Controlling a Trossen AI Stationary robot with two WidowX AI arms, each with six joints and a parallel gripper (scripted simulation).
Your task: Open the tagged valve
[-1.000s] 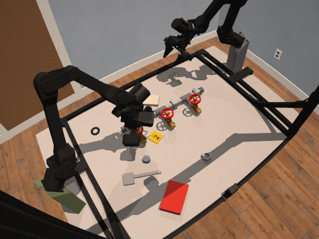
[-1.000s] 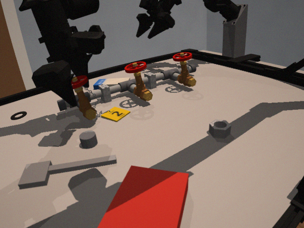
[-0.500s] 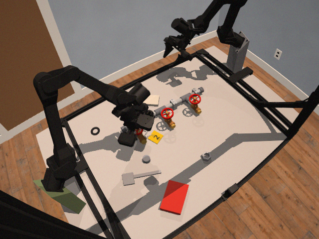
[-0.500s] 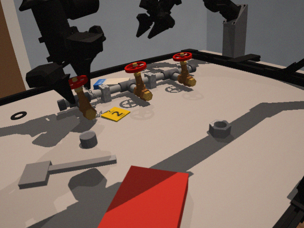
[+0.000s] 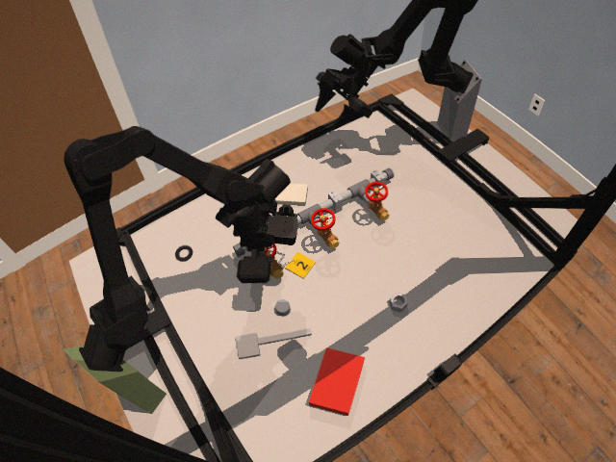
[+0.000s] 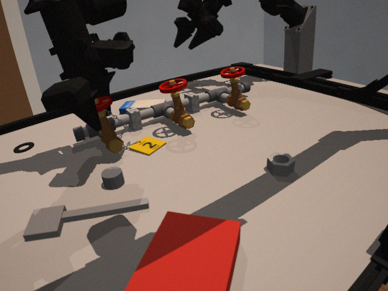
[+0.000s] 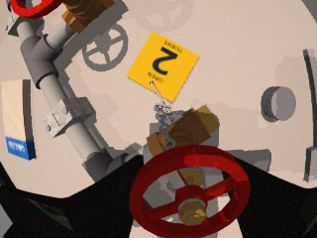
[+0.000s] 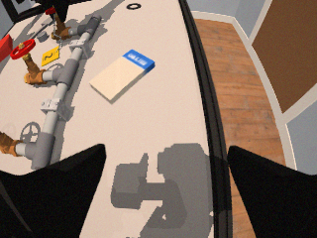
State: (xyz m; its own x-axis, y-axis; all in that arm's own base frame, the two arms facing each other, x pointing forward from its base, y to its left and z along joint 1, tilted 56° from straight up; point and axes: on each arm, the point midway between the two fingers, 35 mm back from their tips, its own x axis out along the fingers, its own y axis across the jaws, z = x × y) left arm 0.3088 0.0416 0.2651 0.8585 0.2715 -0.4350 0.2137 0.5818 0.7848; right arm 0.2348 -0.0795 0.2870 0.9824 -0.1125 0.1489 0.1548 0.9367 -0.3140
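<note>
Right now my left hand is 30 mm past the yellow tag marked 2, 60 mm to the left of it and 90 mm above it. Round my left hand: red block (290 mm behind, 80 mm to the left, 80 mm below); grey hammer-shaped block (120 mm behind, 120 mm to the left, 90 mm below); hex nut (260 mm behind, 140 mm to the right, 90 mm below).
</note>
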